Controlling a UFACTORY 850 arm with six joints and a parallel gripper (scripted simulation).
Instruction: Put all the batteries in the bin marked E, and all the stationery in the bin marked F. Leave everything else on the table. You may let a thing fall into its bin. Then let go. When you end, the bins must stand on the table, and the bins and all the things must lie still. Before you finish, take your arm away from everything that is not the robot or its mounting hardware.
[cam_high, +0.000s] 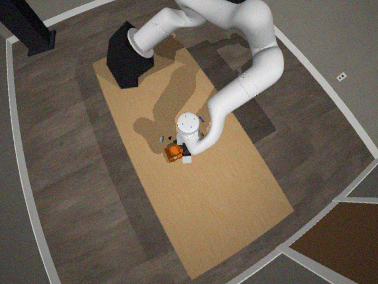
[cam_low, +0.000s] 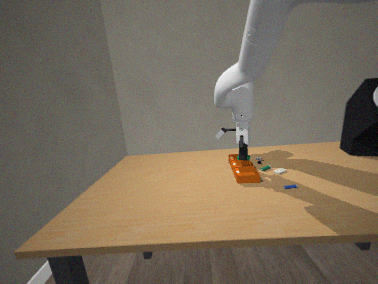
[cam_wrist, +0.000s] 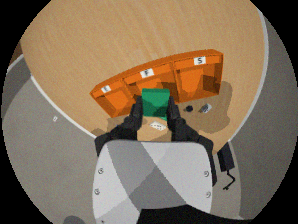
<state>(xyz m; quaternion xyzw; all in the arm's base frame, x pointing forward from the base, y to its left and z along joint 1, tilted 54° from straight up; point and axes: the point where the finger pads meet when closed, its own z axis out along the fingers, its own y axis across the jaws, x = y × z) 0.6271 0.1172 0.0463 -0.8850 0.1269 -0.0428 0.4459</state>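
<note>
Now: hand 20 mm above the green block. From my hand the other things lie so: small black thing: 80 mm to the right, 80 mm behind, 70 mm below; green battery: 90 mm behind, 70 mm below, 10 mm to the right; orange bin tray: 60 mm below, 10 mm ahead.
</note>
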